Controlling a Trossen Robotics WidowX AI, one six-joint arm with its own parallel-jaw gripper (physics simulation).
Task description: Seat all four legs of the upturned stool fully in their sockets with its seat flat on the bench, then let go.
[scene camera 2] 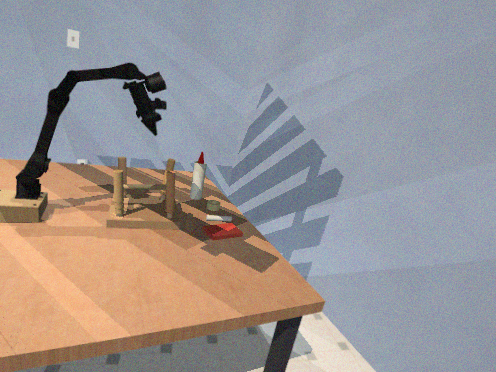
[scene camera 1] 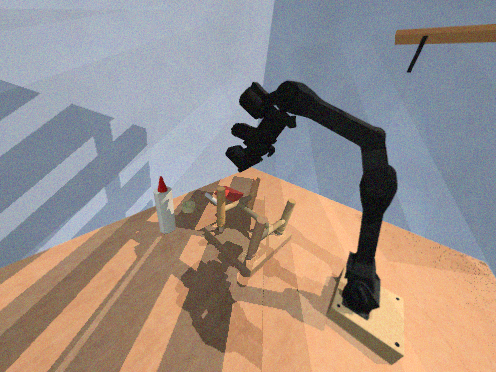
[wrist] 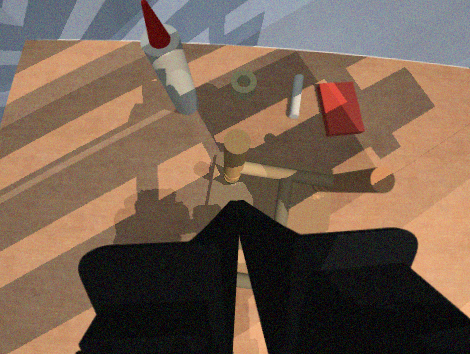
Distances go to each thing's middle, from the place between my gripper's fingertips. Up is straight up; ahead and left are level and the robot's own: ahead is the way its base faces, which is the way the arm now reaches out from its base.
Right now the white glue bottle (scene camera 1: pixel 163 197) is 250 mm ahead of my hand, 120 mm to the left of it and 190 mm below it. From my hand the other things lie so: red block (wrist: pixel 340 110) (250 mm ahead, 260 mm to the right, 310 mm below).
